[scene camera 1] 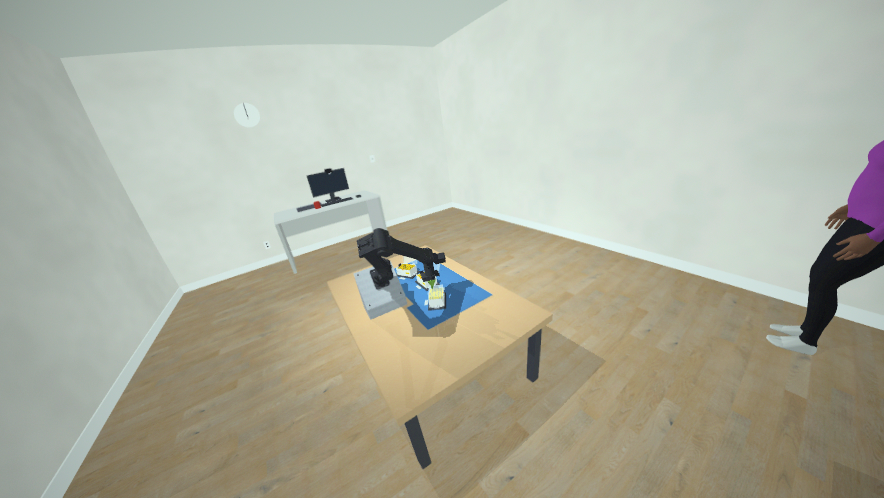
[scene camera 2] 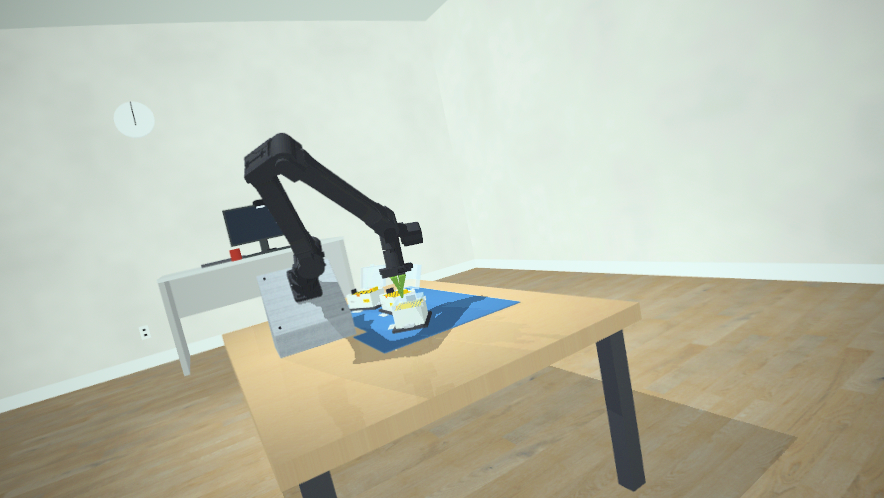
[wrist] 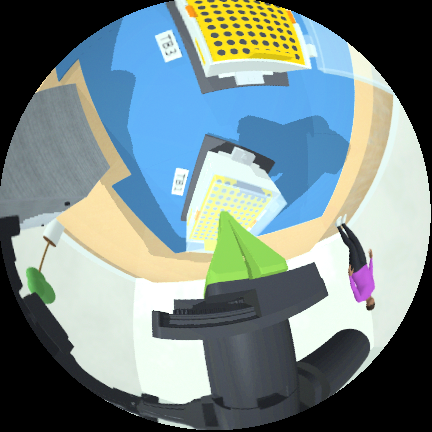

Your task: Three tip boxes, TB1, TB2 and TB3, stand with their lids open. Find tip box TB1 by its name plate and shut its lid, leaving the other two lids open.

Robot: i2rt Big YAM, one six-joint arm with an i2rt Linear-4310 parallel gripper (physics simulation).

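Seen in the pictures: gripper, fingertip midpoint: point(scene camera 1: 432, 288) point(scene camera 2: 402, 297) point(wrist: 222, 214); arm's base, origin of the base link: point(scene camera 1: 379, 278) point(scene camera 2: 304, 284).
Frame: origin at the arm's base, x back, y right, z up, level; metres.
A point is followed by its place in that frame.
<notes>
Tip box TB1 point(scene camera 1: 436, 298) @[x -0.234, y 0.251, z -0.110 m] point(scene camera 2: 409, 314) @[x -0.236, y 0.250, z -0.133 m] point(wrist: 204, 172) @[x -0.244, y 0.137, z -0.141 m] stands at the front of the blue mat. Its name plate point(wrist: 180, 181) @[x -0.205, y 0.162, z -0.174 m] reads TB1 in the wrist view. Its translucent lid point(wrist: 272, 200) @[x -0.307, y 0.155, z -0.098 m] lies over the pale yellow rack; whether it is fully seated I cannot tell. My gripper point(scene camera 1: 431, 286) @[x -0.255, y 0.163, z -0.098 m] point(scene camera 2: 401, 295) @[x -0.255, y 0.163, z -0.098 m] point(wrist: 222, 214) @[x -0.255, y 0.163, z -0.098 m] is shut and empty, green fingertips pointing down at the lid, touching or just above it. Tip box TB3 point(wrist: 250, 30) stands beyond, its clear lid point(wrist: 332, 52) open to the right. The third box point(scene camera 1: 406, 270) @[x -0.229, y -0.202, z -0.121 m] point(scene camera 2: 363, 299) @[x -0.223, y -0.206, z -0.135 m] is at the back; its name is unreadable.
The blue mat point(scene camera 1: 473, 292) @[x -0.479, y 0.255, z -0.175 m] point(scene camera 2: 494, 303) @[x -0.504, y 0.277, z -0.175 m] point(wrist: 165, 110) @[x -0.215, y 0.061, z -0.175 m] lies on the wooden table point(scene camera 1: 445, 364) @[x -0.071, y 0.627, z -0.179 m] point(scene camera 2: 371, 395) @[x 0.000, y 0.611, z -0.178 m]. The grey arm base block point(scene camera 1: 374, 304) @[x 0.082, y 0.093, z -0.099 m] point(scene camera 2: 309, 340) @[x 0.038, y 0.104, z -0.153 m] point(wrist: 50, 140) stands to the left of the mat. A person point(scene camera 1: 853, 247) point(wrist: 361, 280) stands to the right, away from the table.
</notes>
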